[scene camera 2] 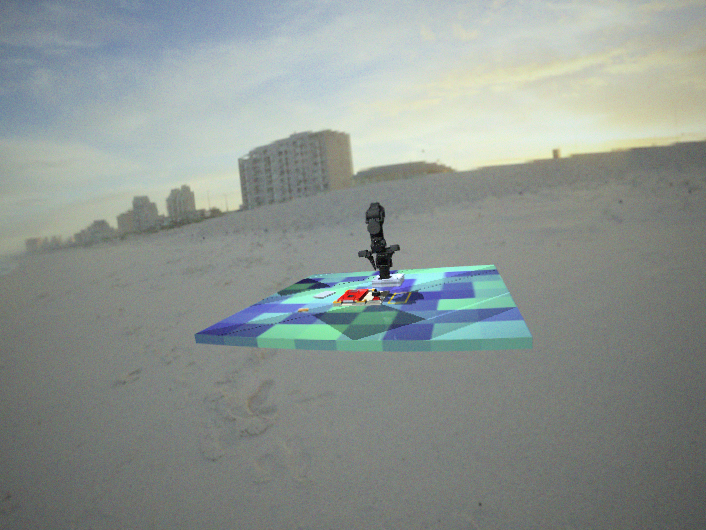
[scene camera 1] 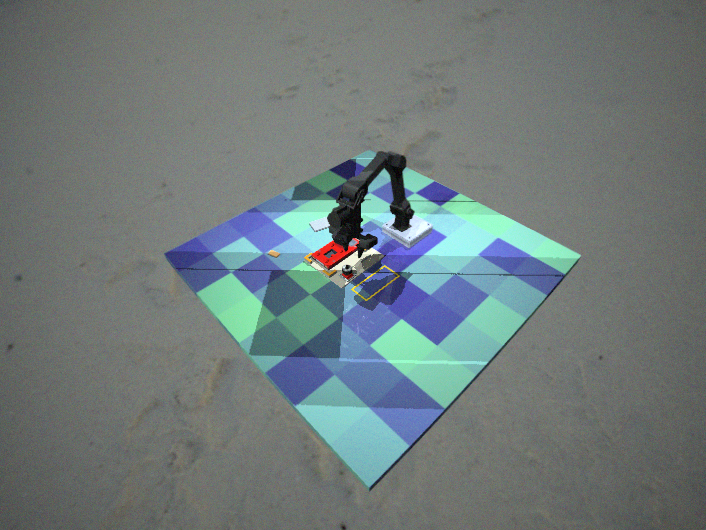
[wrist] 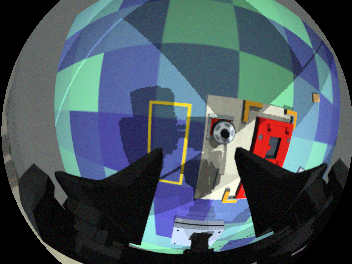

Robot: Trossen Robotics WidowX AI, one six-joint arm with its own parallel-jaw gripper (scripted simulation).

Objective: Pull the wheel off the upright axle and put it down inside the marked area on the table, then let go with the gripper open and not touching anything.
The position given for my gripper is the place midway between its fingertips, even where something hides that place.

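Here is my gripper (scene camera 1: 352,254), open and holding nothing, and here too is a red block (scene camera 1: 330,255). The wrist view shows me the block (wrist: 271,137) as well, together with my gripper (wrist: 200,153).
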